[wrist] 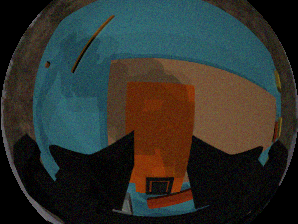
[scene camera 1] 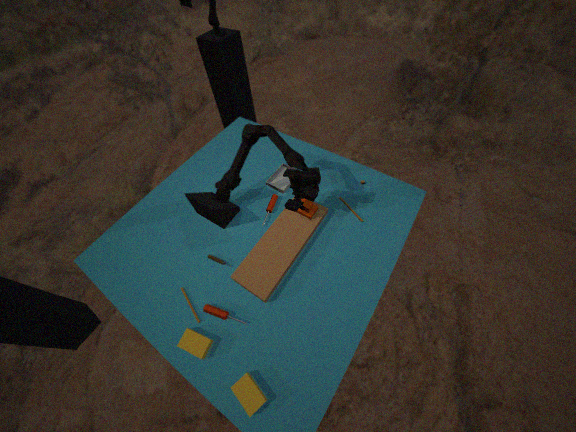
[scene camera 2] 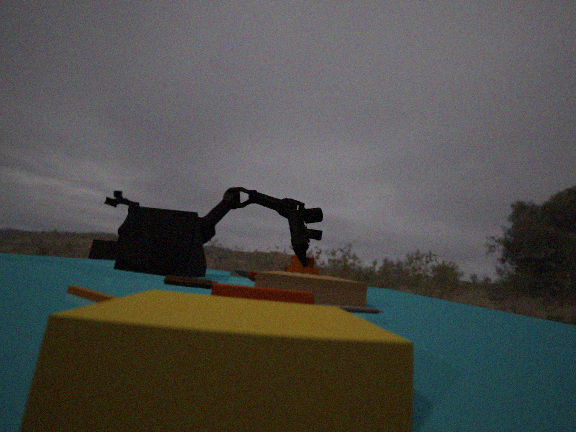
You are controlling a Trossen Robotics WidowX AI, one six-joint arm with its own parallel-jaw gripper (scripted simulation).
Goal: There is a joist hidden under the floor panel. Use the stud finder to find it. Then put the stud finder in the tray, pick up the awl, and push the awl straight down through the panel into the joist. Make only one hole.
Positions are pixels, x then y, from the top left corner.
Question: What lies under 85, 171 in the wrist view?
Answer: The gripper.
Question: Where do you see a stud finder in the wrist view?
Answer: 161, 115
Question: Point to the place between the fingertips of the gripper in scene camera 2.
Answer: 304, 266
